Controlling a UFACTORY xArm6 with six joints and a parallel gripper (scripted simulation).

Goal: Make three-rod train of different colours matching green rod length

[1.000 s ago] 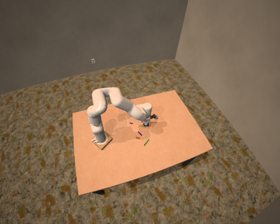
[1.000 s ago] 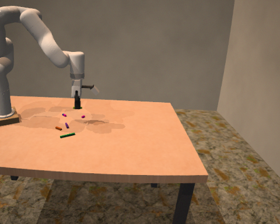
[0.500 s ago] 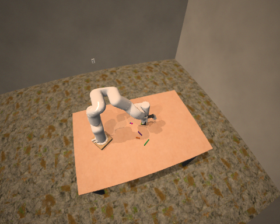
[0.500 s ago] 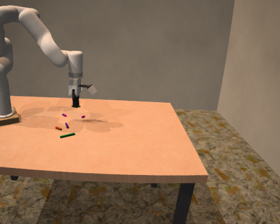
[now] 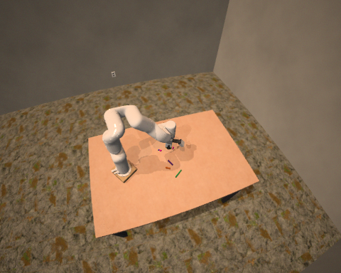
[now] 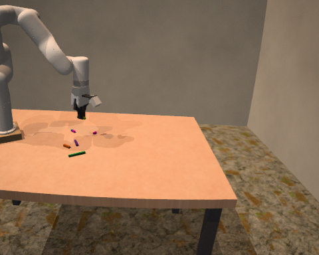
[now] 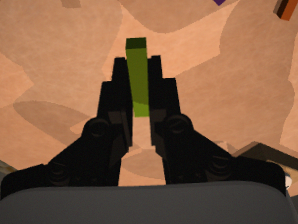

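Now: hand 60 mm past the blue rod, 80 mm to the right of it and 120 mm above it. Round my hand: orange rod: 70 mm behind, 120 mm to the right, 120 mm below; then lime rod: 20 mm below; then purple rod: 30 mm behind, 80 mm to the right, 120 mm below.
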